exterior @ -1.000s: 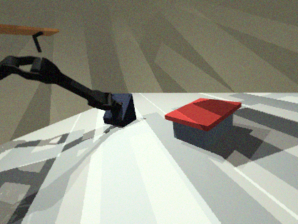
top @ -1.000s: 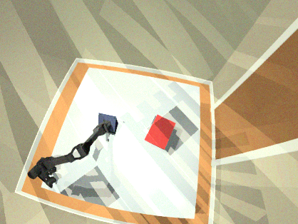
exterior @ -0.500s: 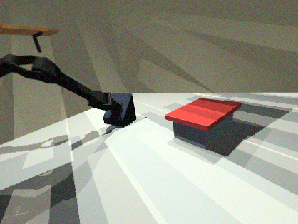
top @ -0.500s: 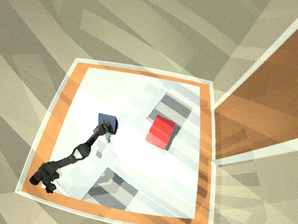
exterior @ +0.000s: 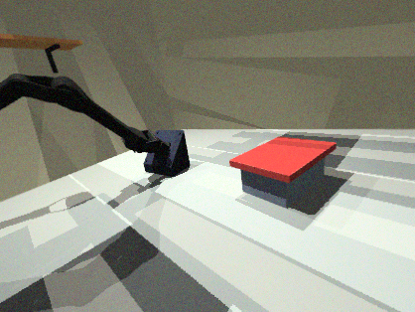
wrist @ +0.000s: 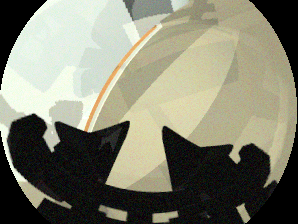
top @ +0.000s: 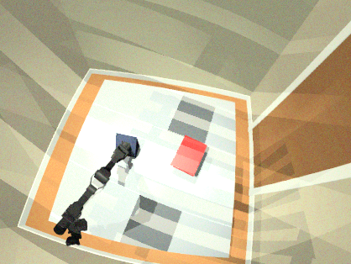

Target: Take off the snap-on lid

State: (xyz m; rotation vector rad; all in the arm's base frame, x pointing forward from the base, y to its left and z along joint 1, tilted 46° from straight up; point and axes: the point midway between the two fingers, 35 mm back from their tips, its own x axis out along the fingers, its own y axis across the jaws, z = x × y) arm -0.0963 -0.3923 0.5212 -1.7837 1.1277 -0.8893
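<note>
Now: the red lid 54 cm ahead of my gripper tip, 71 cm to the left of it and 5 cm below it. From my gripper tip the other things lie so: storage box (54 cm ahead, 71 cm to the left, 10 cm below).
</note>
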